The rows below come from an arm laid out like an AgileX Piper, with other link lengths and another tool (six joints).
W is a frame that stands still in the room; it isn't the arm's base.
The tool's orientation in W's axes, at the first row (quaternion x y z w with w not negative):
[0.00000 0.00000 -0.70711 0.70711]
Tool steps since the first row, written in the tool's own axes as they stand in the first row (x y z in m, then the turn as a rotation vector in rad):
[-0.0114 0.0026 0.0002 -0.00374 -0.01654 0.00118]
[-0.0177 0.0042 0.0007 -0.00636 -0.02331 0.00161]
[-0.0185 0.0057 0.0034 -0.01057 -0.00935 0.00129]
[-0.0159 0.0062 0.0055 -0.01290 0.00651 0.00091]
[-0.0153 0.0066 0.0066 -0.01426 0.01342 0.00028]
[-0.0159 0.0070 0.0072 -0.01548 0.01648 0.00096]
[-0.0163 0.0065 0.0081 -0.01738 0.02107 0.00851]
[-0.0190 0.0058 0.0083 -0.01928 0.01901 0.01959]
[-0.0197 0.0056 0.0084 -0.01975 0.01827 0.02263]
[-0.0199 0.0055 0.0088 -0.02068 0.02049 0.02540]
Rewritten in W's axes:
[0.0026 0.0114 0.0002 -0.01654 0.00374 0.00118]
[0.0042 0.0177 0.0007 -0.02331 0.00636 0.00161]
[0.0057 0.0185 0.0034 -0.00935 0.01057 0.00129]
[0.0062 0.0159 0.0055 0.00651 0.01290 0.00091]
[0.0066 0.0153 0.0066 0.01342 0.01426 0.00028]
[0.0070 0.0159 0.0072 0.01648 0.01548 0.00096]
[0.0065 0.0163 0.0081 0.02107 0.01738 0.00851]
[0.0058 0.0190 0.0083 0.01901 0.01928 0.01959]
[0.0056 0.0197 0.0084 0.01827 0.01975 0.02263]
[0.0055 0.0199 0.0088 0.02049 0.02068 0.02540]

